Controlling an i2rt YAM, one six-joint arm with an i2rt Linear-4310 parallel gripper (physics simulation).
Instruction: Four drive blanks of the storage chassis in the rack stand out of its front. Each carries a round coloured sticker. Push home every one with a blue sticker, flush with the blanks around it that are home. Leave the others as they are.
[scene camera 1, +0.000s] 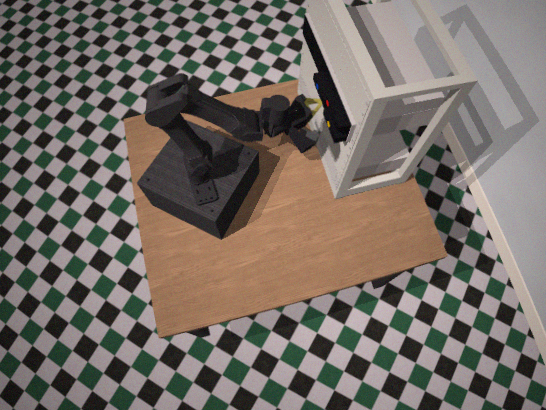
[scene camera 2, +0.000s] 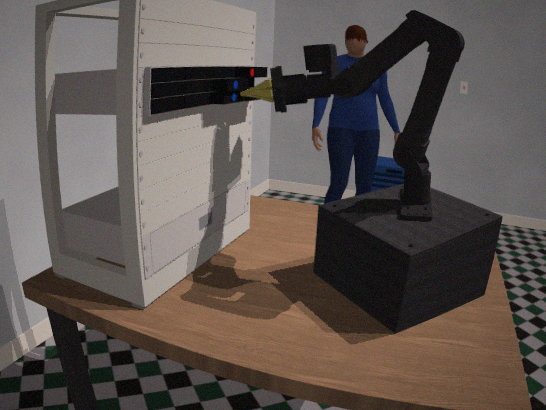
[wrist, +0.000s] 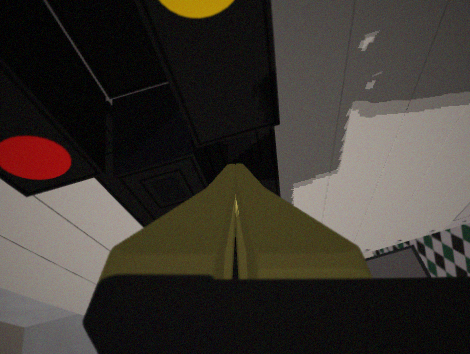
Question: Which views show the rack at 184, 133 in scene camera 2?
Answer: Scene camera 1, scene camera 2 and the wrist view: all of them.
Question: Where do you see my gripper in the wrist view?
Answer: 235, 177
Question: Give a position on a rack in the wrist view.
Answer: At 366, 143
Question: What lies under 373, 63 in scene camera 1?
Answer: A rack.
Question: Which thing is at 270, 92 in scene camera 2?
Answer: My gripper.
